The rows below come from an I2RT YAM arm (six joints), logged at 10 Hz.
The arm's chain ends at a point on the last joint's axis. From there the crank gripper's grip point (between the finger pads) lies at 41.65 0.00 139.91 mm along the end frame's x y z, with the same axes.
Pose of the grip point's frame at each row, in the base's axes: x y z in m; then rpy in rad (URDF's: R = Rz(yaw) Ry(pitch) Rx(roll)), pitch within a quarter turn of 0, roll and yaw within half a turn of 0:
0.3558 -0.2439 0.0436 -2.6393 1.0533 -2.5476
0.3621 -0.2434 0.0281 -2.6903 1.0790 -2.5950
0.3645 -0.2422 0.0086 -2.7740 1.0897 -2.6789
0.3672 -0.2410 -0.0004 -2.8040 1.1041 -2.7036
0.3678 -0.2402 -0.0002 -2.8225 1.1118 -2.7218
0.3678 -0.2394 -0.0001 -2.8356 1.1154 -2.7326
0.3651 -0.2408 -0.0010 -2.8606 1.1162 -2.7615
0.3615 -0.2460 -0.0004 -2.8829 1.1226 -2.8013
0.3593 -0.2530 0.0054 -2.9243 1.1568 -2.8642
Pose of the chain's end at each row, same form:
0.2469 -0.2362 0.1405 -2.6393 1.0533 -2.5476
0.2524 -0.2387 0.1243 -2.6903 1.0790 -2.5950
0.2557 -0.2403 0.1059 -2.7740 1.0897 -2.6789
0.2578 -0.2411 0.0962 -2.8040 1.1041 -2.7036
0.2580 -0.2411 0.0960 -2.8225 1.1118 -2.7218
0.2579 -0.2411 0.0960 -2.8356 1.1154 -2.7326
0.2555 -0.2428 0.0954 -2.8606 1.1162 -2.7615
0.2517 -0.2469 0.0957 -2.8829 1.1226 -2.8013
0.2469 -0.2537 0.0985 -2.9243 1.1568 -2.8642

